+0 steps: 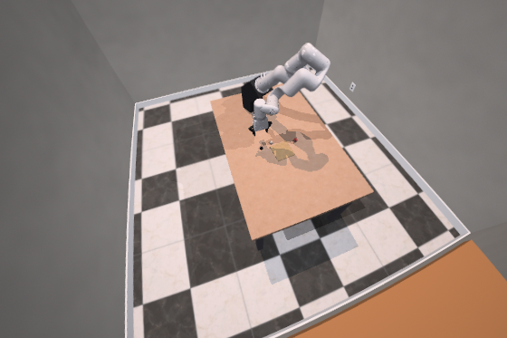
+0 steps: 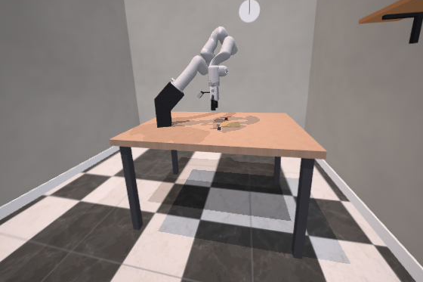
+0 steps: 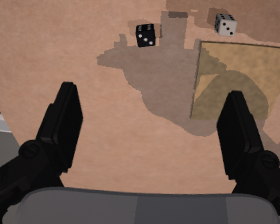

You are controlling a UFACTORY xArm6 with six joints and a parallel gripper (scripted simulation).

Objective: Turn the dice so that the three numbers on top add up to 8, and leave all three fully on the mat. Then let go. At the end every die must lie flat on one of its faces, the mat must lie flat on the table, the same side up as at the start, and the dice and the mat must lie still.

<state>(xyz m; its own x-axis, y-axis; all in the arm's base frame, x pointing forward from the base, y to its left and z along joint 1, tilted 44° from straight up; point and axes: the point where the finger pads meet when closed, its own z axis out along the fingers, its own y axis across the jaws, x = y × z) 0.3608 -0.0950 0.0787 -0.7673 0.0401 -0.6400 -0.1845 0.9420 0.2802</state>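
Right now the white die is 10 mm behind my hand, 80 mm to the left of it and 150 mm below it. Also, from my hand: tan mat: 70 mm ahead, 160 mm to the left, 160 mm below; then red die: 10 mm behind, 270 mm to the left, 150 mm below.
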